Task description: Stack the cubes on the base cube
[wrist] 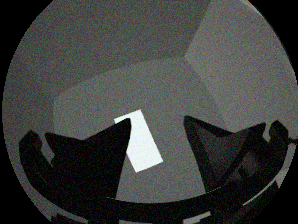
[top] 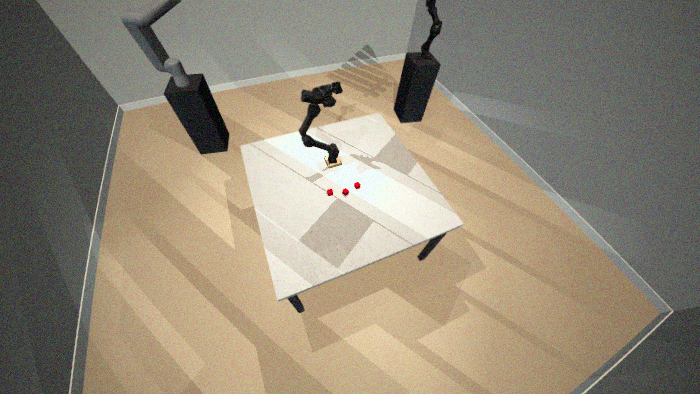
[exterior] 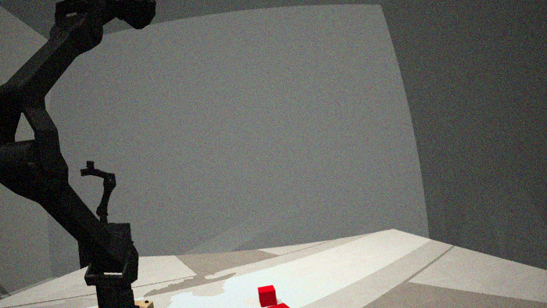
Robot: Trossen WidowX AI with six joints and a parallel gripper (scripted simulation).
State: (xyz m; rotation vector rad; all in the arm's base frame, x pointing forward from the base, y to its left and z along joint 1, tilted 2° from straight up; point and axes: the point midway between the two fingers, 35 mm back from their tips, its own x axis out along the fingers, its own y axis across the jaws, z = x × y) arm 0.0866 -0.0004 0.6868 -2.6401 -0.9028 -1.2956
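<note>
Now: gripper tip 720 mm above the red cube, 190 mm short of it and 40 mm to the right of it.
</note>
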